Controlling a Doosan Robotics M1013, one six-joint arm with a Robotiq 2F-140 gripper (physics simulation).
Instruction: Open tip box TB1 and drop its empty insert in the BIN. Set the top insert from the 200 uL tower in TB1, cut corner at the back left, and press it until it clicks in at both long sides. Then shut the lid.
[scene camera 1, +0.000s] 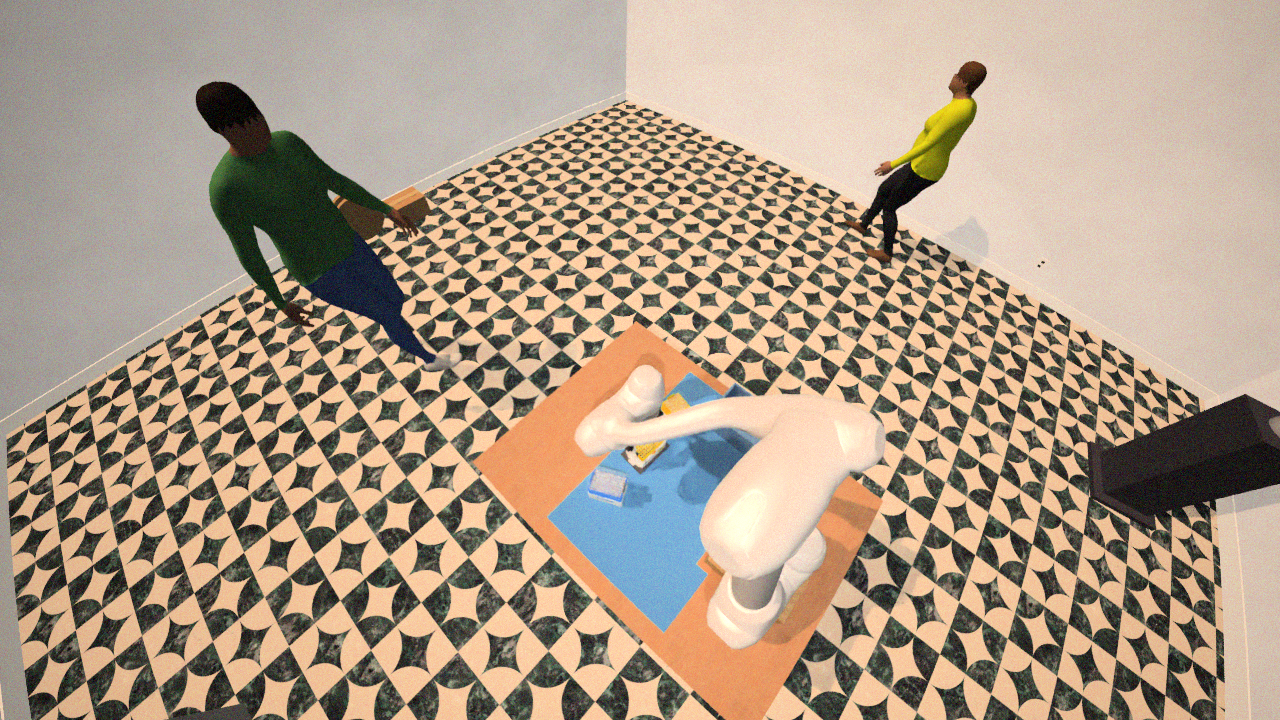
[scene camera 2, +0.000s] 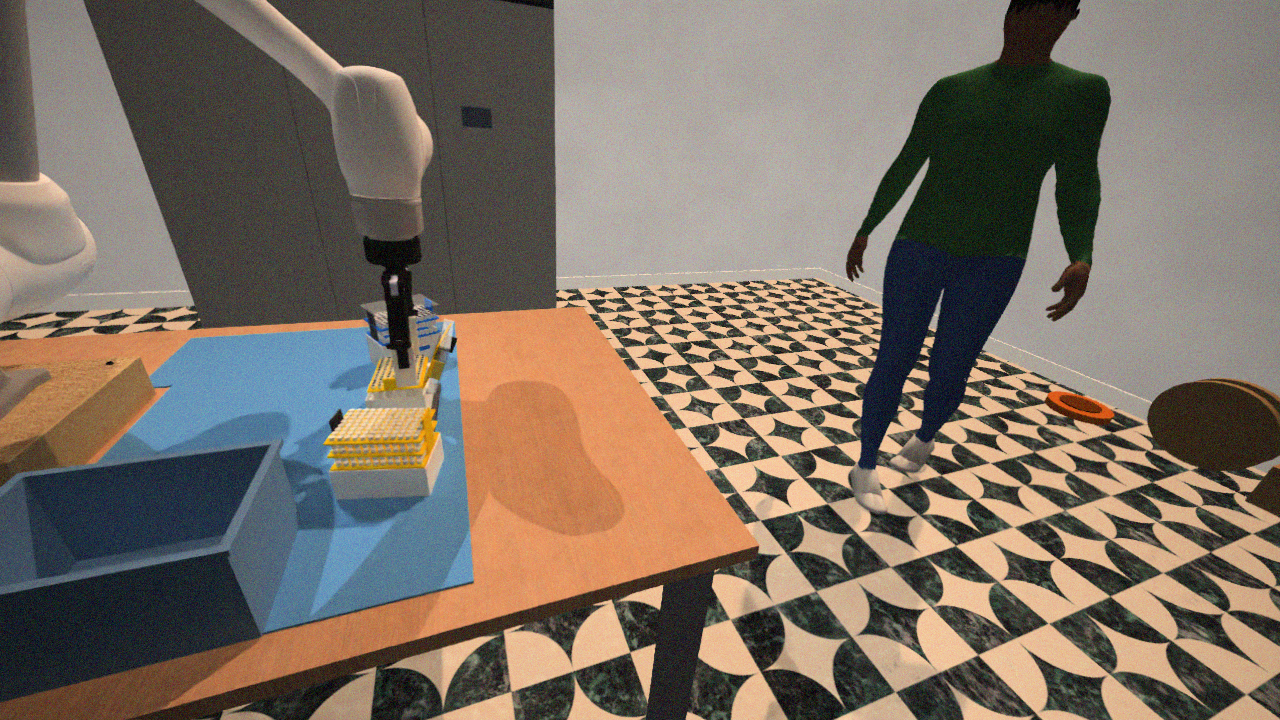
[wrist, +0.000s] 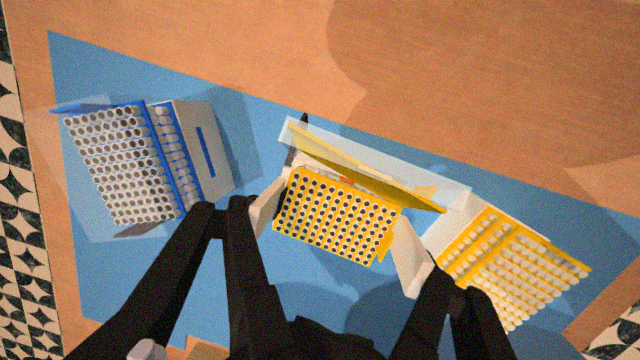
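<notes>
My gripper is shut on the empty yellow insert, with pale fingertips at its two short ends. The insert shows dark empty holes and is a little above tip box TB1, roughly level. TB1's lid stands open along the far long side in the wrist view. The 200 uL tower, yellow inserts full of pale tips on a white base, stands beside TB1. The BIN is a dark blue open tray near the table edge.
A blue-edged tip tower stands on TB1's other side, on the blue mat. A brown block lies near the arm's base. A person in green and one in yellow stand away from the table.
</notes>
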